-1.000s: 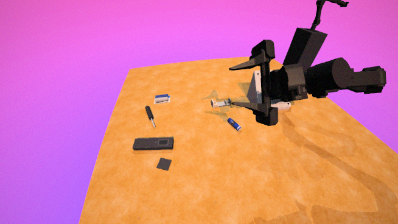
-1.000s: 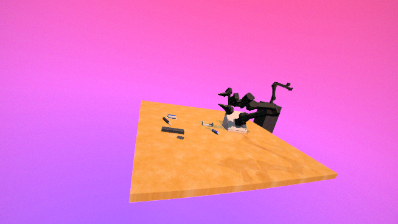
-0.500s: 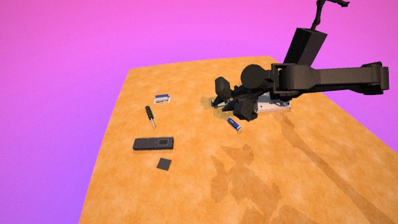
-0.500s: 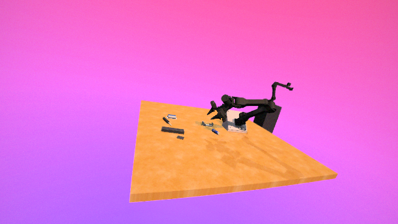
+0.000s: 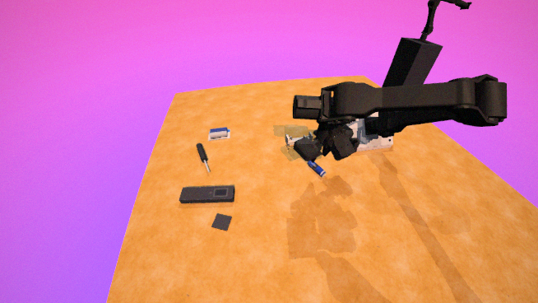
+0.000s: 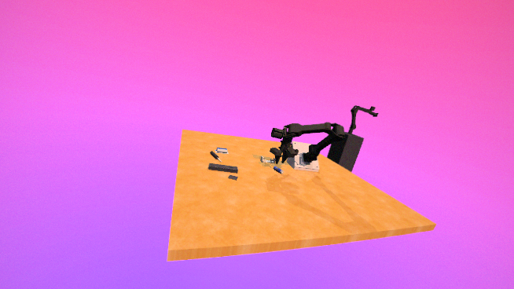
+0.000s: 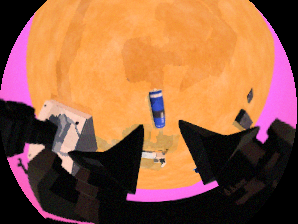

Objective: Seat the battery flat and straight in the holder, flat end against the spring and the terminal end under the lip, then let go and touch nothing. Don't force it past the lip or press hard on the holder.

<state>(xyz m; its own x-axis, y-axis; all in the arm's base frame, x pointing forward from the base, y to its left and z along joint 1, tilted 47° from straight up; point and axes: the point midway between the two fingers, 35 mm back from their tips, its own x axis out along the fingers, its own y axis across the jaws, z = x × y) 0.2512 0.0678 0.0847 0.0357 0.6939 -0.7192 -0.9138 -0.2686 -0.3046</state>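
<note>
Now: gripper tip 1 cm to the right of the battery and 4 cm above it. From my gripper tip the other things lie so: dark square 31 cm ahead, 14 cm to the left, 5 cm below; then black remote 35 cm ahead, 6 cm to the left, 4 cm below; then black screwdriver 38 cm ahead, 9 cm to the right, 4 cm below.
</note>
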